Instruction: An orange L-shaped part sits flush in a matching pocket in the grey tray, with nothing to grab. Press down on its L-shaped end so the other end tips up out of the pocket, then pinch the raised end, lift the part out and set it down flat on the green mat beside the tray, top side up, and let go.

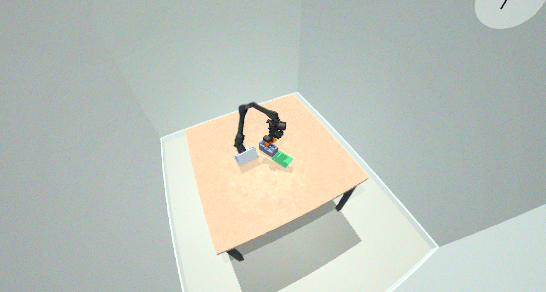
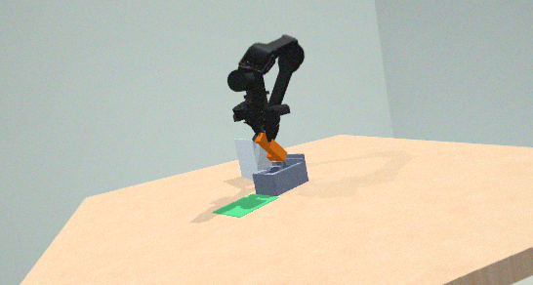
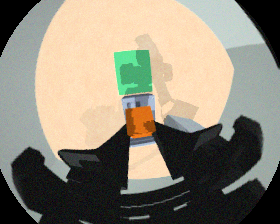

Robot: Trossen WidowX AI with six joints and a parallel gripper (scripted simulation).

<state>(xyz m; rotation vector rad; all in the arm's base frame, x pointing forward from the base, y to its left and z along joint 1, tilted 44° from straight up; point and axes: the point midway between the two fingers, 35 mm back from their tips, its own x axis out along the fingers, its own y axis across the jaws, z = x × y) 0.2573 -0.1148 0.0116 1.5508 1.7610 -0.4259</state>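
Now: gripper tip 2 cm short of the green mat, 11 cm to the left of it and 17 cm above it. The rest, counted from my gripper tip: orange L-shaped part (2 cm behind, 2 cm to the left, 3 cm below).
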